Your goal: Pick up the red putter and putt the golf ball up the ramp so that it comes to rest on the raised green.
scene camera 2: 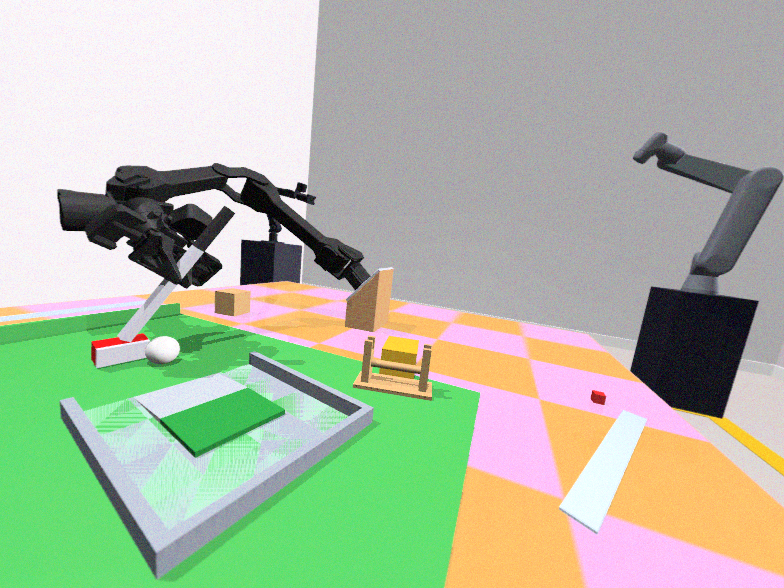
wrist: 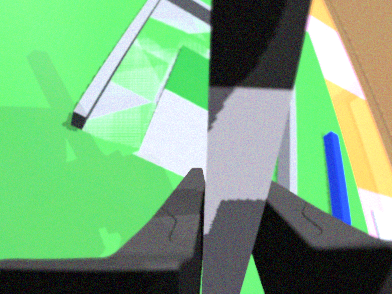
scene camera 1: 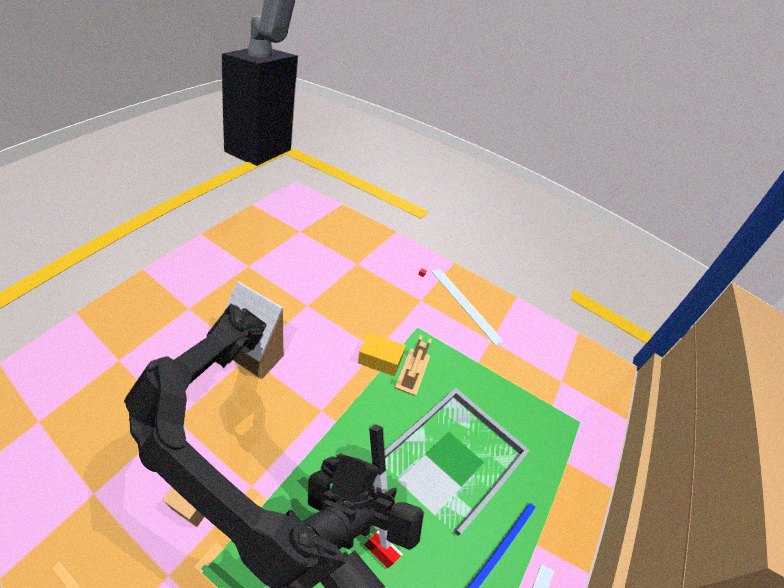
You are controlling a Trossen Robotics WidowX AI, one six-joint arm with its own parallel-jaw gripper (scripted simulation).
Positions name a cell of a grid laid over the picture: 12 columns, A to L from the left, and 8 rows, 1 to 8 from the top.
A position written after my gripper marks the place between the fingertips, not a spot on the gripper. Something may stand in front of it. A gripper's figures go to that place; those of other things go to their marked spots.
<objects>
My gripper (scene camera 2: C4) is 55 cm from the lens. A white strip (scene camera 2: J7): 39 cm from the lens.
</objects>
